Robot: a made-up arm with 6 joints.
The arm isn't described. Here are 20 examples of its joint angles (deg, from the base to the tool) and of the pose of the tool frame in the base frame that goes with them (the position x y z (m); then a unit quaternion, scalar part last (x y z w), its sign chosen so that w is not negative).
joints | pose
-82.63 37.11 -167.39 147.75 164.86 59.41 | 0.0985 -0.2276 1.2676 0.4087 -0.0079 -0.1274 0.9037
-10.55 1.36 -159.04 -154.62 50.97 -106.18 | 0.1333 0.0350 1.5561 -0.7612 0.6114 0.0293 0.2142
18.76 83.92 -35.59 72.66 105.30 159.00 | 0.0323 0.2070 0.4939 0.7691 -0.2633 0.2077 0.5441
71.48 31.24 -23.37 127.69 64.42 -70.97 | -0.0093 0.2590 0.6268 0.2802 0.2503 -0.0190 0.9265
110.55 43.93 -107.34 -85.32 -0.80 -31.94 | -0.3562 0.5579 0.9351 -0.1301 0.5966 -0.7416 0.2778
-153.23 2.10 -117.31 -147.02 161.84 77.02 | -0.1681 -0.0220 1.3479 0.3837 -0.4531 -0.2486 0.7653
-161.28 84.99 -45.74 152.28 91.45 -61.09 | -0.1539 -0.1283 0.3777 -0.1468 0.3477 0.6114 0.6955
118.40 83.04 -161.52 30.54 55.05 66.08 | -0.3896 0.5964 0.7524 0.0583 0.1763 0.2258 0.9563
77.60 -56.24 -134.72 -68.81 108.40 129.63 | -0.0176 -0.3085 1.3532 0.5203 -0.0023 -0.7941 0.3141
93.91 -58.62 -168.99 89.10 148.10 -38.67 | -0.1506 -0.4678 1.1556 -0.2777 0.4984 -0.7561 0.3206
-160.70 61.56 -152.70 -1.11 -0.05 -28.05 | -0.6236 -0.1989 1.0918 -0.7799 0.0343 -0.6141 0.1162
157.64 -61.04 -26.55 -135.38 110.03 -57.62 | -0.0565 0.0881 1.1939 0.5306 0.7736 -0.3433 0.0467
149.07 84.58 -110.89 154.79 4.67 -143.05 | -0.3777 0.2843 0.4262 0.2697 -0.1267 0.8219 0.4855
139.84 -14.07 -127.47 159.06 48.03 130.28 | -0.1091 0.0988 1.5139 -0.6977 0.6783 0.2090 0.0969
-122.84 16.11 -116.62 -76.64 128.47 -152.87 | -0.3321 -0.2675 1.1771 0.4025 0.2625 -0.1526 0.8636
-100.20 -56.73 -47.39 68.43 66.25 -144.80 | 0.0395 -0.1120 1.2229 -0.5552 -0.4635 0.1448 0.6753
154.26 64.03 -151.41 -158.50 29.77 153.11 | -0.6445 0.3143 0.9008 0.8238 -0.2601 0.4027 0.3025
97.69 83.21 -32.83 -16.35 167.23 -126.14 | -0.0271 0.1316 0.7052 -0.0320 0.9734 -0.2133 0.0768
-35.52 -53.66 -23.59 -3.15 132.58 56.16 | -0.0102 0.0577 0.9602 -0.2778 0.4751 -0.6427 0.5329
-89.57 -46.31 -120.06 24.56 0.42 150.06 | 0.0108 0.3352 1.4779 -0.7559 0.6181 0.2103 0.0488
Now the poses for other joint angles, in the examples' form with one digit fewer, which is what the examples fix.
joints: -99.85 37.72 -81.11 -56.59 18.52 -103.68
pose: -0.006 -0.580 0.824 -0.249 0.152 0.364 0.885
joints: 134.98 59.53 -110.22 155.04 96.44 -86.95
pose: -0.563 0.448 0.810 0.742 0.506 0.266 0.349
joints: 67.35 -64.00 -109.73 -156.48 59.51 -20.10
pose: -0.194 -0.300 1.417 -0.719 -0.583 -0.306 0.225
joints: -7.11 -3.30 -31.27 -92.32 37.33 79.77
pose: 0.279 0.017 0.854 -0.431 -0.323 -0.174 0.824
